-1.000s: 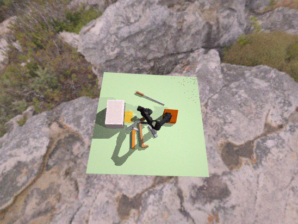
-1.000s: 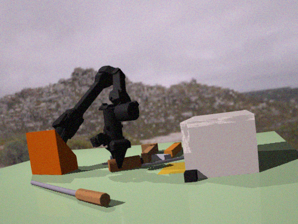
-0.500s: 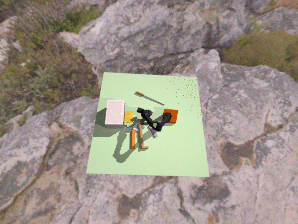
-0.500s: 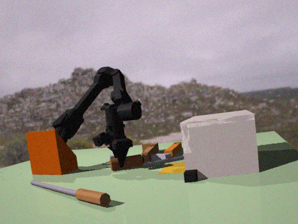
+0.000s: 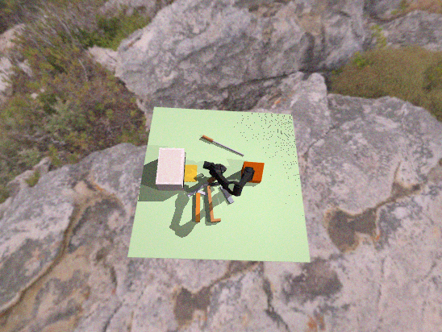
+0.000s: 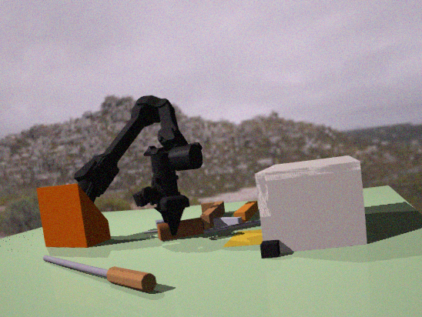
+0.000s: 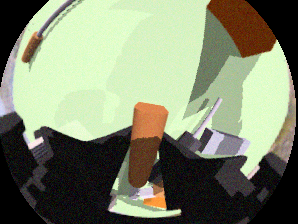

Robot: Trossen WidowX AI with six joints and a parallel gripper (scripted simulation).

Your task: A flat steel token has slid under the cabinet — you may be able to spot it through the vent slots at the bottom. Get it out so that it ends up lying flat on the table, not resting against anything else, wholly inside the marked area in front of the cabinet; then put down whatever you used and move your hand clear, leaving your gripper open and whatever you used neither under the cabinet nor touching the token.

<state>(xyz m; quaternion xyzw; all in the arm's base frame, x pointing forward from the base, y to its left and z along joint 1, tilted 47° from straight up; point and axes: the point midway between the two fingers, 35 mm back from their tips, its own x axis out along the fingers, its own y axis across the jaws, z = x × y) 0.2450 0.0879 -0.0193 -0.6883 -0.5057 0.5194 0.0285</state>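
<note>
Now: gripper tip 10 cm past the grey bar and 13 cm to the right of it. Round my gripper tip: grey token 37 cm ahead, 4 cm to the left, 1 cm below; orange bar 11 cm ahead, 27 cm to the left.
</note>
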